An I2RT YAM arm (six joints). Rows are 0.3 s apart.
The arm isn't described. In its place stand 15 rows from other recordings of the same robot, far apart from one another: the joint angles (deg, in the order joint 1, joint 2, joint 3, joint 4, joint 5, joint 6), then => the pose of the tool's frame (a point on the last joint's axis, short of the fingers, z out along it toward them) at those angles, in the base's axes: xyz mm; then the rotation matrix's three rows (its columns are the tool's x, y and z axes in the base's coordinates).
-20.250, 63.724, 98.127, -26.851, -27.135, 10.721 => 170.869 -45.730 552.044; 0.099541 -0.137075 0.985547; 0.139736 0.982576 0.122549; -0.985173 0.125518 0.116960
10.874, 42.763, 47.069, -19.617, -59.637, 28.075 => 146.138 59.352 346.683; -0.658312 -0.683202 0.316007; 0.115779 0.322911 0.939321; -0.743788 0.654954 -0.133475
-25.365, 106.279, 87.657, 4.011, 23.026, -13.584 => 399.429 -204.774 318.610; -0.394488 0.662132 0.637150; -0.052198 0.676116 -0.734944; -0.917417 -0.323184 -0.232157
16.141, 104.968, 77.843, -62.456, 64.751, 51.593 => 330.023 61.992 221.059; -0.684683 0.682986 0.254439; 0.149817 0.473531 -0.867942; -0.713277 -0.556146 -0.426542
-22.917, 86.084, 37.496, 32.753, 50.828, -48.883 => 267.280 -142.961 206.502; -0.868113 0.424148 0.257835; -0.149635 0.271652 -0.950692; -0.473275 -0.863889 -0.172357
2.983, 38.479, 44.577, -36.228, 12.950, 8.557 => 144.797 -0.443 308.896; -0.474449 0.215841 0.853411; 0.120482 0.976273 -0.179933; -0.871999 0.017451 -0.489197
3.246, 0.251, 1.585, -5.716, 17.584, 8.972 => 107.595 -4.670 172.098; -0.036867 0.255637 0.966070; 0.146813 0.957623 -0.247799; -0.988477 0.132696 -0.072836
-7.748, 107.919, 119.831, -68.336, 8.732, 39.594 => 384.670 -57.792 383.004; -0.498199 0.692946 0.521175; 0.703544 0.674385 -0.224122; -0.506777 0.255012 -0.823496
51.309, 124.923, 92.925, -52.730, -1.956, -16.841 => 262.084 329.184 141.906; -0.369211 -0.928836 0.030764; -0.924186 0.370443 0.093013; -0.097790 0.005910 -0.995190
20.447, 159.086, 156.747, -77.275, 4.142, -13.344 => 500.872 183.997 149.979; -0.819161 -0.539863 0.193712; -0.551081 0.834438 -0.004864; -0.159015 -0.110735 -0.981046
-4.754, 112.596, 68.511, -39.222, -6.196, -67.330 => 351.024 -25.337 121.236; -0.445940 -0.886374 0.124415; -0.883431 0.458209 0.097956; -0.143833 -0.066230 -0.987383
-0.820, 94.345, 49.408, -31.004, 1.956, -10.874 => 282.385 -5.257 139.869; -0.956793 -0.160793 0.242266; -0.174865 0.983874 -0.037603; -0.232313 -0.078342 -0.969481
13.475, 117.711, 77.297, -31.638, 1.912, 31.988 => 391.178 92.512 129.823; -0.902748 0.301041 0.307279; 0.328120 0.943817 0.039320; -0.278178 0.136321 -0.950807
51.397, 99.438, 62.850, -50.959, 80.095, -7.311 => 214.086 211.945 196.021; -0.604522 -0.186567 0.774433; -0.792274 0.039775 -0.608867; 0.082791 -0.981637 -0.171857
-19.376, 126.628, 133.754, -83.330, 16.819, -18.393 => 410.665 -155.344 310.338; -0.990089 0.074043 0.119340; 0.028030 0.936818 -0.348692; -0.137618 -0.341890 -0.929609
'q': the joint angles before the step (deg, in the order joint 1, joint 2, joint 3, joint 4, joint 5, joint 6). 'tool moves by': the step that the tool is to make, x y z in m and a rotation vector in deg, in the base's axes. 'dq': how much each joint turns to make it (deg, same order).
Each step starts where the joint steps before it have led.
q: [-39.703 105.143 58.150 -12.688 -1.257 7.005]
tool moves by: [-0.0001 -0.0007 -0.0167 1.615 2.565 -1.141]
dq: [-0.008 2.820 -0.005 -0.169 0.893 0.802]
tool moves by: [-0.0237 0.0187 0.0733 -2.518 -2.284 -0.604]
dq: [-0.059 -14.882 0.082 -11.598 0.681 0.246]
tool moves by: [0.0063 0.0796 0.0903 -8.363 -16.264 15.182]
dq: [12.752 -17.880 -0.014 0.253 -3.120 -0.693]
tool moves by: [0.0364 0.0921 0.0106 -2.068 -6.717 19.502]
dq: [19.543 -0.002 0.004 6.990 0.003 0.023]
